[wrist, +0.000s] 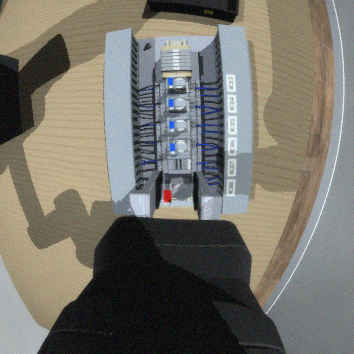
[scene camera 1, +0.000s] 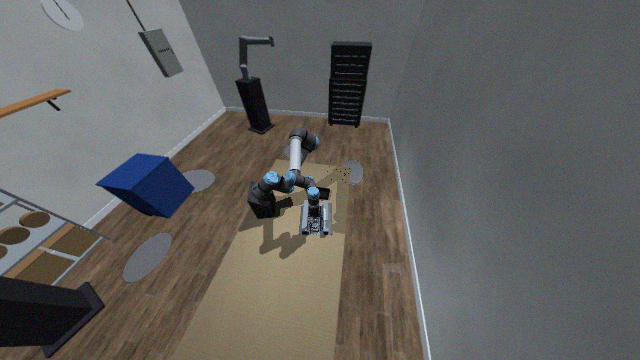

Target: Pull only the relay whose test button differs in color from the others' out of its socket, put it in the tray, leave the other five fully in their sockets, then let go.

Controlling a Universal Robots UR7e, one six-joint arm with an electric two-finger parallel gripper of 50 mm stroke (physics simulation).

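Places are measured from the arm's base along level axes (x back, y down, z right), in metres.
Pixels of known places: gripper, fingertip midpoint: (wrist: 177, 182) (scene camera 1: 315, 215); arm's base, link origin: (scene camera 1: 260, 191).
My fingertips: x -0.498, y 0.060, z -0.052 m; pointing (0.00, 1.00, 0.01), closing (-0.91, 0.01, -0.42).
Ahead of a thing's pixels: the offset from my fingertips to its top centre. "spot": to the spot under its first point. Level surfaces: height alone.
My gripper (wrist: 177, 182) (scene camera 1: 314, 212) is shut on the relay with the red test button @[dy -0.015, dx -0.003, dz +0.007 m] (wrist: 167, 196), a clear-cased block held above the lower end of the socket row. Four relays with blue test buttons, the topmost relay @[dy +0.097, dx +0.056, dz -0.102 m] (wrist: 177, 84), the second relay @[dy +0.097, dx +0.041, dz -0.075 m] (wrist: 177, 104), the third relay @[dy +0.097, dx +0.027, dz -0.047 m] (wrist: 178, 125) and the fourth relay @[dy +0.097, dx +0.012, dz -0.020 m] (wrist: 179, 147), sit in the row in the wrist view. An empty socket @[spot: dy +0.135, dx -0.009, dz +0.005 m] (wrist: 183, 164) shows just below them. The sixth relay is hidden behind the held relay and fingers. The black tray @[dy +0.131, dx +0.120, dz -0.315 m] (wrist: 192, 9) (scene camera 1: 324, 193) lies beyond the panel's far end.
Tall grey wire ducts, the left duct @[dy +0.103, dx +0.110, dz -0.018 m] (wrist: 119, 125) and the right duct @[dy +0.103, dx -0.044, dz -0.100 m] (wrist: 242, 115), flank the sockets, with blue and black wires between. Pale terminal blocks @[dy +0.119, dx +0.074, dz -0.137 m] (wrist: 176, 60) stand at the row's far end. A dark block (scene camera 1: 262, 202) stands left of the panel on the wooden table top @[dy +0.166 m] (scene camera 1: 270, 300).
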